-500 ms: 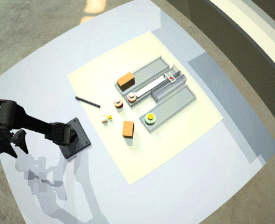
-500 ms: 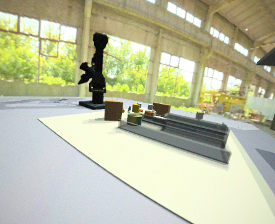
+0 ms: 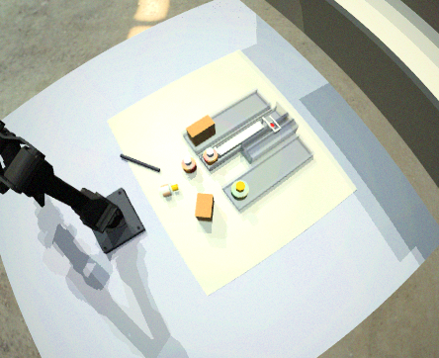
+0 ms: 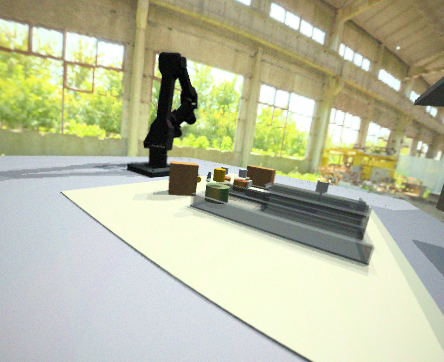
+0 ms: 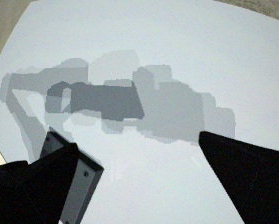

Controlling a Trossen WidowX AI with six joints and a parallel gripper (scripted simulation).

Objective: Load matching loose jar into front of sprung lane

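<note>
My gripper tip is now 420 mm short of the brown box, 230 mm to the left of it and 80 mm above it. From my gripper tip the other things lie so: thin black rod (320 mm ahead, 110 mm below, 10 mm to the right); grey pusher rack (660 mm ahead, 120 mm to the right, 100 mm below).
</note>
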